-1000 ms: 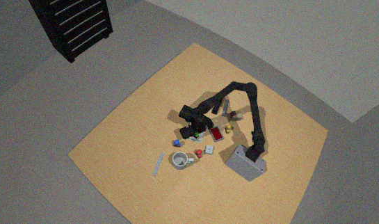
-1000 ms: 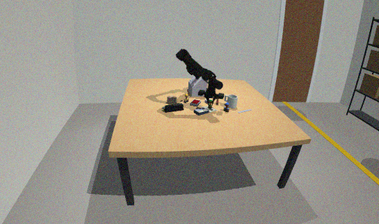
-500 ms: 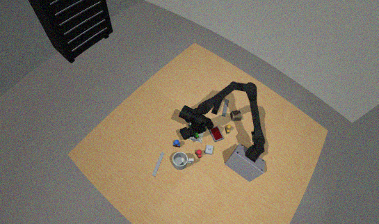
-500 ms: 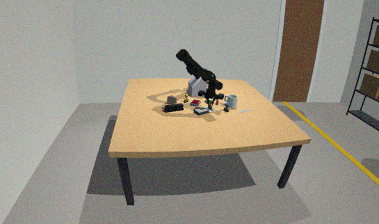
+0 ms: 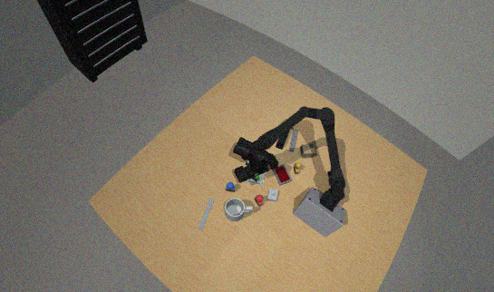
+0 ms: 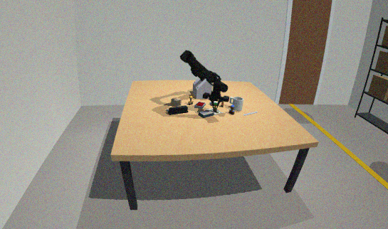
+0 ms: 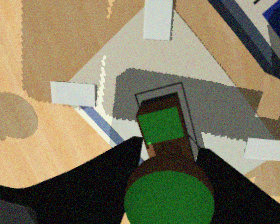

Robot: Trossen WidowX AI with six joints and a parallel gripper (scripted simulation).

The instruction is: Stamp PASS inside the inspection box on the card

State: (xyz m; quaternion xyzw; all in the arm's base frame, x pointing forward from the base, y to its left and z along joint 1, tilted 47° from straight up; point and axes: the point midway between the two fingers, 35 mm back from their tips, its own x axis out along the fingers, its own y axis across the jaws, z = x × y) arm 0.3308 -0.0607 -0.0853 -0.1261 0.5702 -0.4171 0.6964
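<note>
Right now the green-knobbed stamp is right at my gripper tip. From my gripper tip the other things lie so: small white box (120 mm behind, 20 mm to the left, 10 mm below); then blue stamp pad tin (60 mm ahead, 80 mm to the right, 10 mm below); then white card (20 mm below).
</note>
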